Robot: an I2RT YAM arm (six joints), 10 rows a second.
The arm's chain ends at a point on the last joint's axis. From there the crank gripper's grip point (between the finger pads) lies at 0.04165 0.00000 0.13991 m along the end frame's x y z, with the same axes.
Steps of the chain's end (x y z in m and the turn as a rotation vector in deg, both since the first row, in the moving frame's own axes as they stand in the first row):
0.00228 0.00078 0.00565 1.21 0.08 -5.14
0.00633 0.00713 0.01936 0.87 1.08 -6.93
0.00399 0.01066 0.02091 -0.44 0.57 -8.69
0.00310 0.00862 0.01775 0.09 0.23 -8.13
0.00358 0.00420 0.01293 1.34 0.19 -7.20
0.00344 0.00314 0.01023 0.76 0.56 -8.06
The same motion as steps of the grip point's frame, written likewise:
0.00218 -0.00591 0.00552 1.21 0.08 -5.14
0.00852 -0.00017 0.01850 0.87 1.08 -6.93
0.00498 0.00533 0.02051 -0.44 0.57 -8.69
0.00323 0.00247 0.01758 0.09 0.23 -8.13
0.00351 -0.00431 0.01269 1.34 0.19 -7.20
0.00426 -0.00464 0.00977 0.76 0.56 -8.06

